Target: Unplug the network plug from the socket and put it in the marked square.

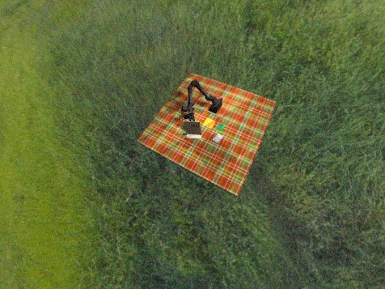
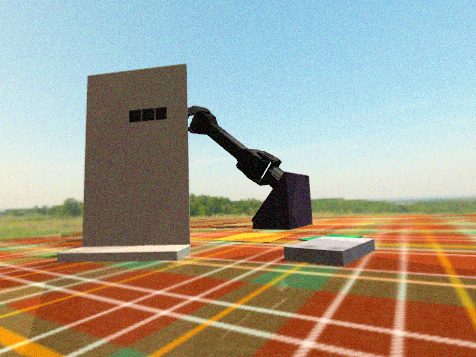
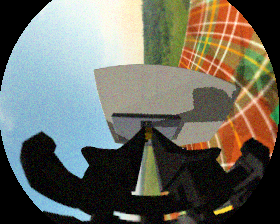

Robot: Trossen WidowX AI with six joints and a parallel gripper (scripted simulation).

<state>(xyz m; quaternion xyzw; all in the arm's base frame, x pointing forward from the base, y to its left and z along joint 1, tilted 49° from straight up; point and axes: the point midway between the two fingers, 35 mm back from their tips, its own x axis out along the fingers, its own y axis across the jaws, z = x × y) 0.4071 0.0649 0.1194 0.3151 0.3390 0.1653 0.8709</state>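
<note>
The orange marked square is 210 mm below my gripper tip, 210 mm behind it and 70 mm to the left of it. Also, from my gripper tip: flat grey-white block: 270 mm to the left, 200 mm below, 90 mm behind; grey upright panel: 80 mm below, 20 mm to the left, 20 mm ahead; green square: 230 mm behind, 210 mm to the left, 210 mm below.
</note>
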